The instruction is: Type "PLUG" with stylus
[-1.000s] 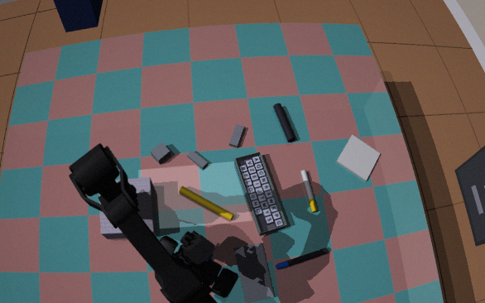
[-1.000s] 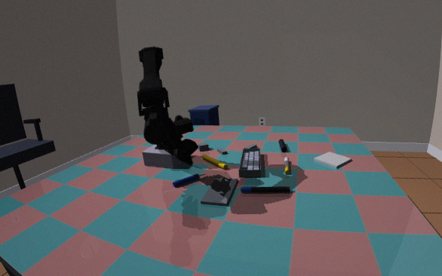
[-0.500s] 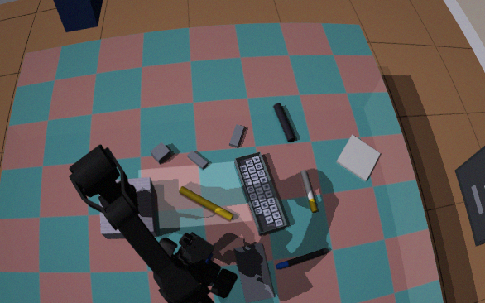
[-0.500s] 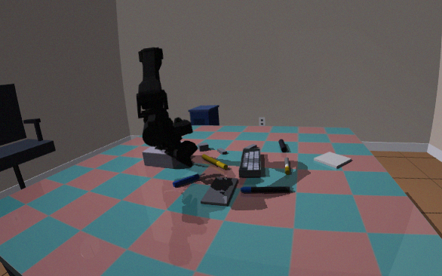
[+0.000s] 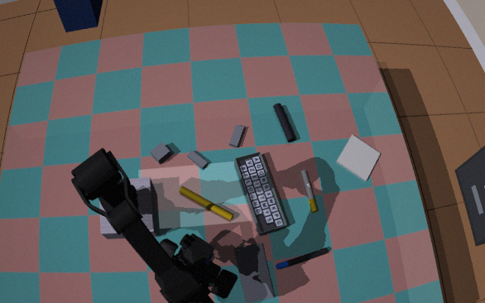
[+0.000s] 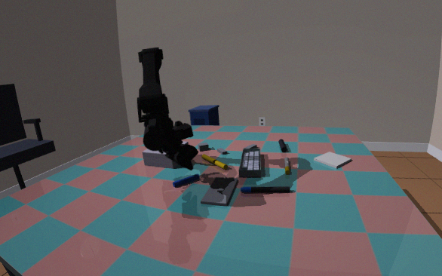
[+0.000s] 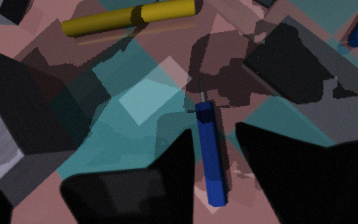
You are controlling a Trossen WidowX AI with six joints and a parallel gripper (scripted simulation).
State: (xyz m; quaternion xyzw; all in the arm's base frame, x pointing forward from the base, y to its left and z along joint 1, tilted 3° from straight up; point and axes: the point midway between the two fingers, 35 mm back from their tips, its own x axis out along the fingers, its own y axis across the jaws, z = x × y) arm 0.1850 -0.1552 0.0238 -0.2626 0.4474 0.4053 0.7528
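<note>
My gripper tip is 12 cm short of the grey slab, 4 cm to the left of it and 4 cm above it. The rest, counted from my gripper tip: dark cylinder: 25 cm ahead, 38 cm to the left, 4 cm below; then yellow rod: 2 cm ahead, 16 cm to the left, 4 cm below; then yellow-and-white pen: 29 cm ahead, 16 cm to the left, 4 cm below.
</note>
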